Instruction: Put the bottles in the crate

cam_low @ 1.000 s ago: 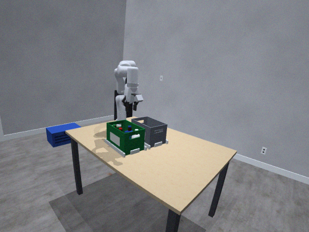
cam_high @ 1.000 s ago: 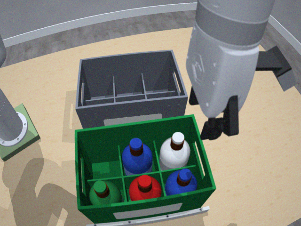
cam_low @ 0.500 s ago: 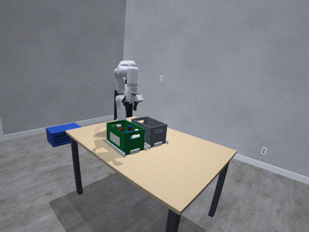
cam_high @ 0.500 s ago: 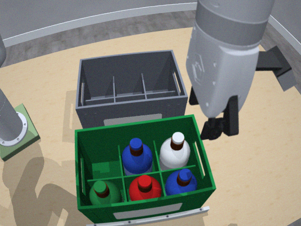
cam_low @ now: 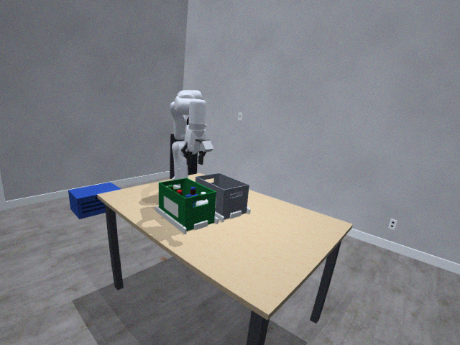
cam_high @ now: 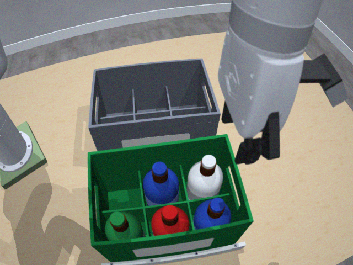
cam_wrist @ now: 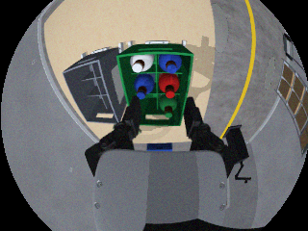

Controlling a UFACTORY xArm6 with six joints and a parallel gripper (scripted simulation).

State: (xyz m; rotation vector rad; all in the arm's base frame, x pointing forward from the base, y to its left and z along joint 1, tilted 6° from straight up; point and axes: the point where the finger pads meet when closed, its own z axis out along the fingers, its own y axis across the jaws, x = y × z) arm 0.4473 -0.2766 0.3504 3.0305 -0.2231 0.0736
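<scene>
Right now the green crate is 100 mm behind my hand, 30 mm to the left of it and 250 mm below it. From my hand the other things lie so: red-label bottle 100 mm behind, 10 mm to the right, 250 mm below; white-label bottle 70 mm to the left, 250 mm below; green bottle 190 mm behind, 250 mm below.
</scene>
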